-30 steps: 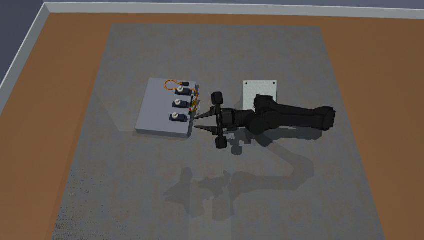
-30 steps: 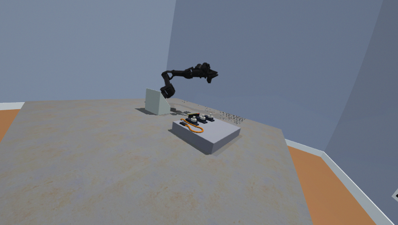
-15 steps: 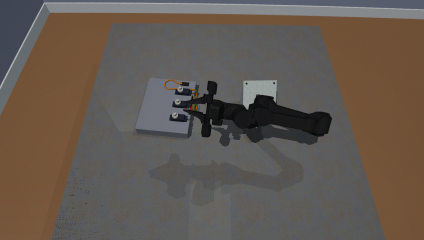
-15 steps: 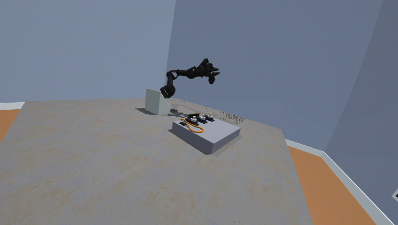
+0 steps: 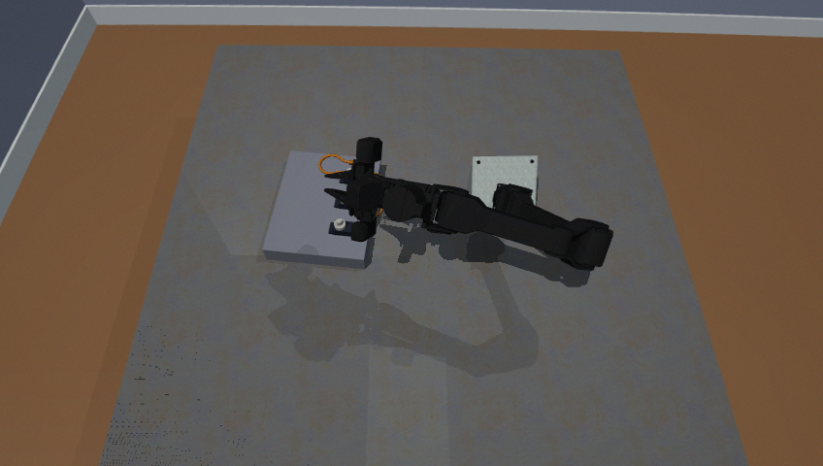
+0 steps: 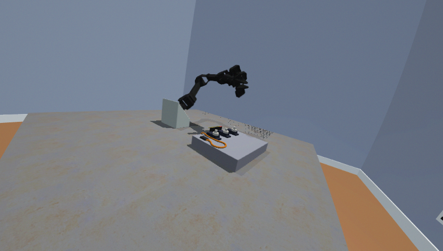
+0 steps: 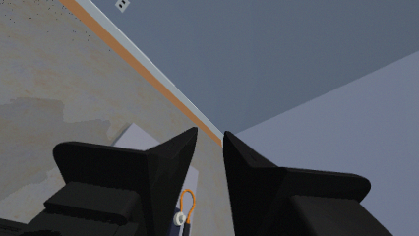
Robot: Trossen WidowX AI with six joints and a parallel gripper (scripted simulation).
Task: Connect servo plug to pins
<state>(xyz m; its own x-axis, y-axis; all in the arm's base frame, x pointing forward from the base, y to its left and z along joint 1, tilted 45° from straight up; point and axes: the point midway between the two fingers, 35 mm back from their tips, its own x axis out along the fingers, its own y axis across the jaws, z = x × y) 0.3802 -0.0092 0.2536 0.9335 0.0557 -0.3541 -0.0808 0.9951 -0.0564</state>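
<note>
Now: gripper tip 6 cm past the red band, 10 cm to the left of it and 24 cm above it. From my gripper tip the other things lie so: grey printed holder (10 cm ahead, 13 cm to the right, 29 cm below); then green strip (6 cm behind, 13 cm to the right, 27 cm below).
</note>
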